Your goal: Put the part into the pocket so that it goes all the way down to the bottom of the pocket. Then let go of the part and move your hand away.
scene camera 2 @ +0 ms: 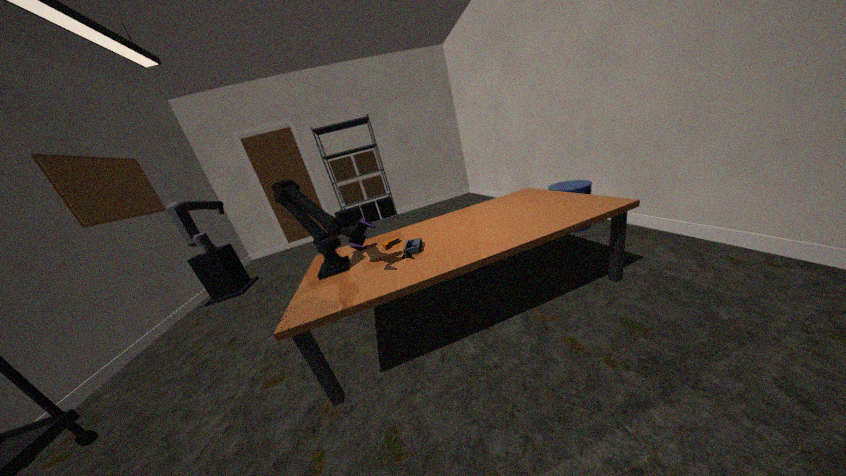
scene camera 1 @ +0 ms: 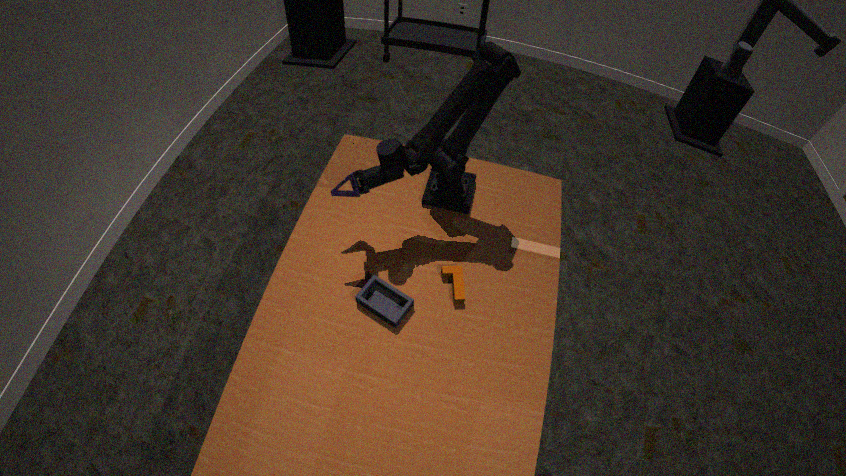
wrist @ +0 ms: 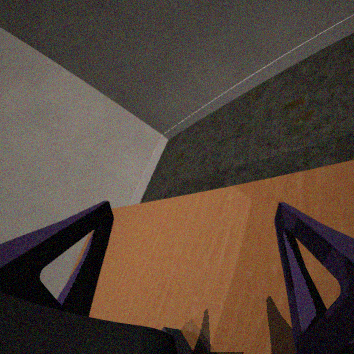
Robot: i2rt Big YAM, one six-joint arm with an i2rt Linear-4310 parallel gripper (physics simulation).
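Pixels of known places: gripper, between the fingertips: (scene camera 2: 370, 237) (scene camera 1: 332, 192) (wrist: 191, 210); arm's base, origin of its link: (scene camera 2: 334, 264) (scene camera 1: 449, 187).
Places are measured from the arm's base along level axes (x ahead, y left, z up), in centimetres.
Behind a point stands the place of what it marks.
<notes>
The orange L-shaped part (scene camera 1: 457, 288) @[z 0.1, x 36.9, y 10.3 cm] (scene camera 2: 391, 242) @[z -0.7, x 35.1, y 8.7 cm] lies on the table, to the right of the pocket in the scene camera 1 view. The pocket is a grey rectangular open box (scene camera 1: 376, 312) @[z -0.2, x 50.3, y -9.7 cm] (scene camera 2: 412, 251) @[z -1.1, x 44.0, y -15.6 cm], set at an angle on the table; its visible interior holds no part. My gripper (scene camera 1: 337, 192) @[z 17.2, x 26.6, y -29.7 cm] (scene camera 2: 366, 235) @[z 17.2, x 26.6, y -29.7 cm] (wrist: 191, 210) @[z 17.2, x 26.6, y -29.7 cm] has purple fingers spread wide; it is open and empty. It hangs above the table, apart from both objects, near the table's left edge in the scene camera 1 view. Neither the part nor the pocket shows in the wrist view.
The arm's base (scene camera 1: 448, 192) @[z 2.0, x 4.1, y 0.2 cm] (scene camera 2: 333, 267) @[z 0.7, x 0.5, y -6.0 cm] stands on the wooden table (scene camera 1: 378, 402) @[z -2.9, x 74.4, y -2.1 cm] (scene camera 2: 502, 224) @[z -2.9, x 98.6, y -15.5 cm]. The arm's shadow falls beside the pocket and the part. A dark cart (scene camera 1: 434, 35), pedestals and a second arm (scene camera 1: 746, 50) stand on the floor beyond the table.
</notes>
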